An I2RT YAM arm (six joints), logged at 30 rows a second.
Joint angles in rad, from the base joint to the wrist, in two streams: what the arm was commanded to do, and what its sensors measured. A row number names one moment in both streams.
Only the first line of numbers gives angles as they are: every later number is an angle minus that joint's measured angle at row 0.
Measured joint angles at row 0: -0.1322, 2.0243, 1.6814, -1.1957, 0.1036, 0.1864
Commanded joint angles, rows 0 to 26: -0.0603, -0.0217, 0.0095, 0.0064, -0.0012, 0.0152; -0.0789, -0.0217, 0.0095, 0.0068, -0.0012, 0.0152; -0.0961, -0.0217, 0.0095, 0.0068, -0.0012, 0.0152; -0.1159, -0.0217, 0.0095, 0.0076, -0.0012, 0.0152; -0.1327, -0.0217, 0.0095, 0.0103, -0.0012, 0.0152; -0.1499, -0.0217, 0.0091, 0.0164, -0.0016, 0.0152; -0.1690, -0.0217, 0.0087, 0.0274, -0.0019, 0.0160; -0.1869, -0.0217, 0.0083, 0.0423, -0.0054, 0.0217; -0.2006, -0.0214, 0.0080, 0.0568, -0.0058, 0.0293; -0.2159, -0.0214, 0.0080, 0.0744, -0.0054, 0.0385; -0.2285, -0.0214, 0.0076, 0.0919, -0.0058, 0.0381; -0.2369, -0.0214, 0.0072, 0.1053, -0.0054, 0.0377; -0.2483, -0.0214, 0.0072, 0.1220, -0.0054, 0.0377; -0.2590, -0.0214, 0.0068, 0.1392, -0.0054, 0.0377; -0.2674, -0.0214, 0.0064, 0.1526, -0.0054, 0.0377; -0.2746, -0.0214, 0.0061, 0.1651, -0.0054, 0.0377; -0.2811, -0.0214, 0.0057, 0.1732, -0.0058, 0.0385; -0.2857, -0.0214, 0.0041, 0.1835, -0.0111, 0.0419; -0.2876, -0.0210, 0.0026, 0.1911, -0.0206, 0.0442; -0.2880, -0.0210, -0.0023, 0.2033, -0.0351, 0.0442; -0.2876, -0.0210, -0.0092, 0.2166, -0.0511, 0.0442; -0.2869, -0.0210, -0.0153, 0.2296, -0.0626, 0.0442; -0.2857, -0.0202, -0.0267, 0.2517, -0.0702, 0.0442; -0.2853, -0.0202, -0.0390, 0.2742, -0.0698, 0.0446; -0.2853, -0.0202, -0.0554, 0.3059, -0.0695, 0.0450; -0.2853, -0.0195, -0.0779, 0.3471, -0.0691, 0.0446; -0.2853, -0.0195, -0.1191, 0.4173, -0.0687, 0.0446
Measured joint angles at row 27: -0.2846, 0.0000, -0.0500, 0.3368, -0.0534, 0.0324
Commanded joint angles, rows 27 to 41: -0.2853, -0.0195, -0.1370, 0.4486, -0.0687, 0.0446; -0.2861, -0.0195, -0.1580, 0.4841, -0.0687, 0.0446; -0.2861, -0.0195, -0.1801, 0.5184, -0.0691, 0.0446; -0.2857, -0.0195, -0.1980, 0.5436, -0.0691, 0.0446; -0.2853, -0.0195, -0.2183, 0.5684, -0.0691, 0.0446; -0.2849, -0.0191, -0.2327, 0.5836, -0.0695, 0.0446; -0.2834, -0.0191, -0.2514, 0.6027, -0.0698, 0.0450; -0.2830, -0.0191, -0.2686, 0.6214, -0.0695, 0.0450; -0.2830, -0.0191, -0.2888, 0.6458, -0.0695, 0.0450; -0.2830, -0.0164, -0.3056, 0.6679, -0.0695, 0.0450; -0.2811, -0.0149, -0.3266, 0.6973, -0.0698, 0.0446; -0.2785, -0.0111, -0.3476, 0.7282, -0.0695, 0.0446; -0.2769, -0.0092, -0.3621, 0.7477, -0.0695, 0.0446; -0.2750, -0.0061, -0.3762, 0.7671, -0.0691, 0.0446; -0.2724, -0.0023, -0.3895, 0.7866, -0.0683, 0.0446
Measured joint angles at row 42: -0.2834, -0.0042, -0.3407, 0.7587, -0.0779, 0.0412
